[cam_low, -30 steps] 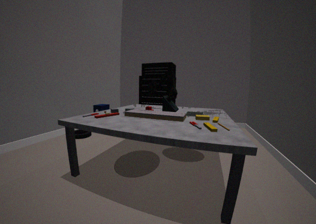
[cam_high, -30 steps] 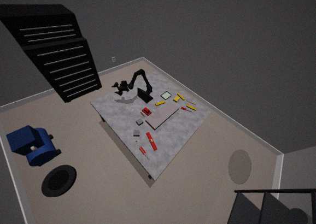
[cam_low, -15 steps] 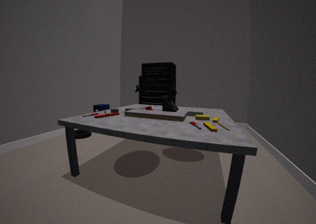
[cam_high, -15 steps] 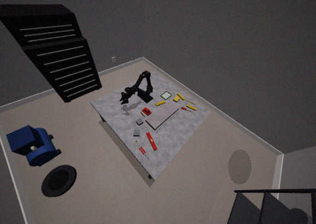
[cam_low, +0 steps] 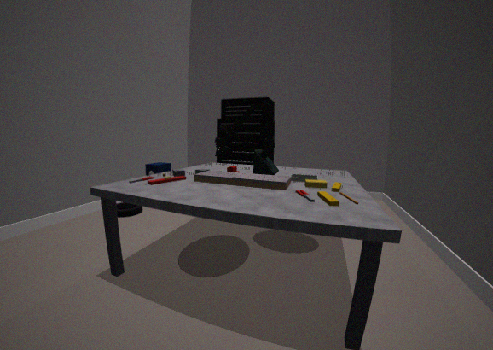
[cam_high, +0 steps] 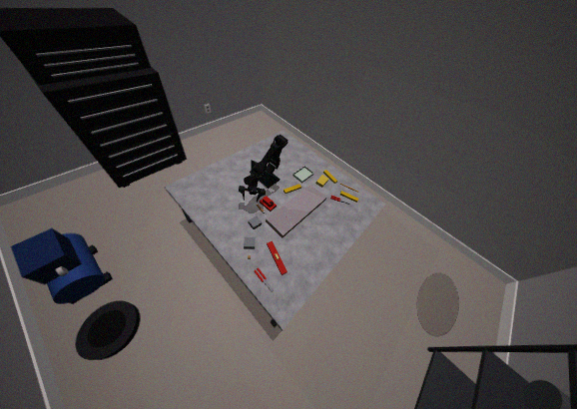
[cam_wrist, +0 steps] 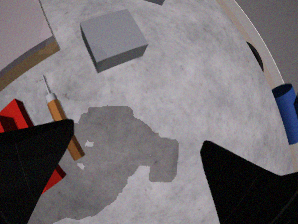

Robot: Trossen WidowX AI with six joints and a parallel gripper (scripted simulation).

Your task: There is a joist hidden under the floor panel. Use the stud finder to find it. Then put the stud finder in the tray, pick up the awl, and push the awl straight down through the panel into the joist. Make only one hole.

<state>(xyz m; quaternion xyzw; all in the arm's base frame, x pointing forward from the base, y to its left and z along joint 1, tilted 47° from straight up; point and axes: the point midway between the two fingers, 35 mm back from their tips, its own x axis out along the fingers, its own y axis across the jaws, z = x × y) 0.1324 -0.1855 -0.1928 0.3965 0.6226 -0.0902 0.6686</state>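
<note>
My gripper tip is now 140 mm to the right of the stud finder, 60 mm short of it and 60 mm above it. Also, from my gripper tip: red level (410 mm ahead, 90 mm to the right, 90 mm below); then awl (100 mm below, 80 mm ahead, 60 mm to the left); then pale green tray (600 mm to the left, 90 mm below, 10 mm behind).
</note>
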